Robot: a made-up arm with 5 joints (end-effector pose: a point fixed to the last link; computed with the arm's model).
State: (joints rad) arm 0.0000 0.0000 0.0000 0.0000 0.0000
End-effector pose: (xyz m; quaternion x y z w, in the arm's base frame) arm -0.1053 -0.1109 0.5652 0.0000 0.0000 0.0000 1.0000
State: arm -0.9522 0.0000 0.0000 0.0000 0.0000
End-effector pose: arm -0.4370 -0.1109 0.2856 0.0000 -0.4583 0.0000 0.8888
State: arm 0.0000 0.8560 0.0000 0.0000 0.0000
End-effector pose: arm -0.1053 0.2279 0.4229 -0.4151 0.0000 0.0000 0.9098
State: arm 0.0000 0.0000 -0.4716 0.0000 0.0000
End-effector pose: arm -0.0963 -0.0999 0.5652 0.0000 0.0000 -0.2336 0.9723
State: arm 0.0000 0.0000 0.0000 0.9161 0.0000
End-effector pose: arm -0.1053 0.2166 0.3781 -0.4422 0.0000 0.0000 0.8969
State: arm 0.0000 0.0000 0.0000 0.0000 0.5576
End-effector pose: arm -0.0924 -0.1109 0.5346 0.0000 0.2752 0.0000 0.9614
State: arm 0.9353 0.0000 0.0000 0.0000 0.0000
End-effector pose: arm 0.3088 -0.1109 0.4624 0.0000 0.4508 0.0000 0.8926
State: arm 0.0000 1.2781 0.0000 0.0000 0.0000
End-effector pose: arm -0.1053 0.3224 0.2633 -0.5964 0.0000 0.0000 0.8027
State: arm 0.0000 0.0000 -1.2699 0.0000 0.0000
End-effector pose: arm -0.0733 -0.0941 0.5652 0.0000 0.0000 -0.5931 0.8051
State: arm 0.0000 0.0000 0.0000 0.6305 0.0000
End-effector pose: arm -0.1053 0.1351 0.4680 -0.3101 0.0000 0.0000 0.9507
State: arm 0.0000 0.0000 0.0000 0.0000 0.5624
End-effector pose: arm -0.0924 -0.1109 0.5343 0.0000 0.2775 0.0000 0.9607
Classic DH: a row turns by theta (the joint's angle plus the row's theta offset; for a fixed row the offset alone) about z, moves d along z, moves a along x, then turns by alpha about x. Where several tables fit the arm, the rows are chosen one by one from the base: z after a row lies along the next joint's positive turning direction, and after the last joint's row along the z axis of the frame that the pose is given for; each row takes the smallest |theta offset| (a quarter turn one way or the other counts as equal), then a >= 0, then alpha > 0; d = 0 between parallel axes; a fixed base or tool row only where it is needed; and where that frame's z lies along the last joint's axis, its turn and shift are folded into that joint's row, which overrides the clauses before.
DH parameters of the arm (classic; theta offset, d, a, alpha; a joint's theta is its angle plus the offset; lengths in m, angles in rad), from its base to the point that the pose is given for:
base (fixed): 0 0.1038 0 -1.5708
joint 1: -1.5708 -0.0974 0.0189 1.5708
joint 2: -1.5708 0.0779 0.0268 -1.5708
joint 3: 0 0.0168 0.0127 1.5708
joint 4: 1.5708 0.0744 0.3879 -1.5708
joint 5: 1.5708 0.026 0.047 1.5708
tool (fixed): 0 0.0378 0 0

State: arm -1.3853 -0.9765 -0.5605 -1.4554 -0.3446
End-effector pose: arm 0.1763 -0.3884 -0.2868 0.9154 -0.2967 0.2149 0.1667
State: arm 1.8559 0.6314 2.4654 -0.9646 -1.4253
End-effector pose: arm 0.0711 0.2247 -0.1556 0.6532 0.7297 -0.1008 0.1752
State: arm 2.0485 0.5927 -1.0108 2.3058 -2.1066
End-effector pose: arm -0.3395 -0.0618 0.1848 0.1442 0.3626 0.9133 0.1167
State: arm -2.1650 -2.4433 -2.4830 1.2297 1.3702
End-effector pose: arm 0.1156 0.0368 0.3548 -0.2797 0.7391 0.1322 0.5983
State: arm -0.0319 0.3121 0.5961 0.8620 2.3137
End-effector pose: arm -0.2903 0.0991 0.2712 -0.4657 0.6902 -0.3786 0.4042
